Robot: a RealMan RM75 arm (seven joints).
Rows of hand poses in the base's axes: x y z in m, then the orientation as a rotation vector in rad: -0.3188, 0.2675, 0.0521, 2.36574, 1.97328, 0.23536; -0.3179, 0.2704, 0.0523, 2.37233, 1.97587, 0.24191; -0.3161, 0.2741, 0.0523, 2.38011, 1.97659, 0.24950; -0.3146, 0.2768, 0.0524, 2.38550, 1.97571, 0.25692; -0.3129, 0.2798, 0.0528, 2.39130, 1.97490, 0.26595; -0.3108, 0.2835, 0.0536, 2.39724, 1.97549, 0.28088; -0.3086, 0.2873, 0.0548, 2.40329, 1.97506, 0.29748; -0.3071, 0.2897, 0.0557, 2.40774, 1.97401, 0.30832; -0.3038, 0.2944, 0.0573, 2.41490, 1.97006, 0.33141; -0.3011, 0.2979, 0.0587, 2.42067, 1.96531, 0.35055; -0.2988, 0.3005, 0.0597, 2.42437, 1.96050, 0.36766; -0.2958, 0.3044, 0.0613, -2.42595, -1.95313, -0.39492; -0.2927, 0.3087, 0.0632, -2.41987, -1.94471, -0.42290; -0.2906, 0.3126, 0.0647, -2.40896, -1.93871, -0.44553; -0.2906, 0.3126, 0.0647, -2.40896, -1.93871, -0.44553; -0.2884, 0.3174, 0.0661, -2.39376, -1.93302, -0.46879; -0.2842, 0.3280, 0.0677, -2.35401, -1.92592, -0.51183; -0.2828, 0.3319, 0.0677, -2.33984, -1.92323, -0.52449; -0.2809, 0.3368, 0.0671, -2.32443, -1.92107, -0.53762; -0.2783, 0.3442, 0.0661, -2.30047, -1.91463, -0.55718
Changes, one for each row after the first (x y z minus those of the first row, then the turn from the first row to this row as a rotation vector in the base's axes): 0.0009, 0.0029, 0.0002, 0.00811, 0.00166, -0.00079; 0.0027, 0.0066, 0.0002, 0.01661, 0.00272, -0.00298; 0.0042, 0.0093, 0.0003, 0.02293, 0.00195, -0.00518; 0.0059, 0.0123, 0.0007, 0.03029, 0.00075, -0.00745; 0.0080, 0.0160, 0.0015, 0.04116, -0.00233, -0.00885; 0.0102, 0.0198, 0.0027, 0.05248, -0.00642, -0.01080; 0.0117, 0.0222, 0.0036, 0.05987, -0.00910, -0.01265; 0.0150, 0.0269, 0.0052, 0.07360, -0.01666, -0.01668; 0.0177, 0.0304, 0.0066, 0.08436, -0.02352, -0.02075; 0.0200, 0.0330, 0.0076, 0.09295, -0.03060, -0.02417; 0.0230, 0.0369, 0.0092, 0.10774, -0.04121, -0.02763; 0.0261, 0.0412, 0.0111, 0.12451, -0.05141, -0.02839; 0.0282, 0.0451, 0.0126, 0.14114, -0.05756, -0.02589; 0.0282, 0.0451, 0.0126, 0.14114, -0.05756, -0.02589; 0.0304, 0.0499, 0.0140, 0.16029, -0.06256, -0.02127; 0.0346, 0.0605, 0.0156, 0.20065, -0.06885, -0.00567; 0.0360, 0.0644, 0.0156, 0.21430, -0.06965, -0.00015; 0.0379, 0.0693, 0.0150, 0.22850, -0.07051, 0.00623; 0.0405, 0.0767, 0.0140, 0.25203, -0.07045, 0.01482
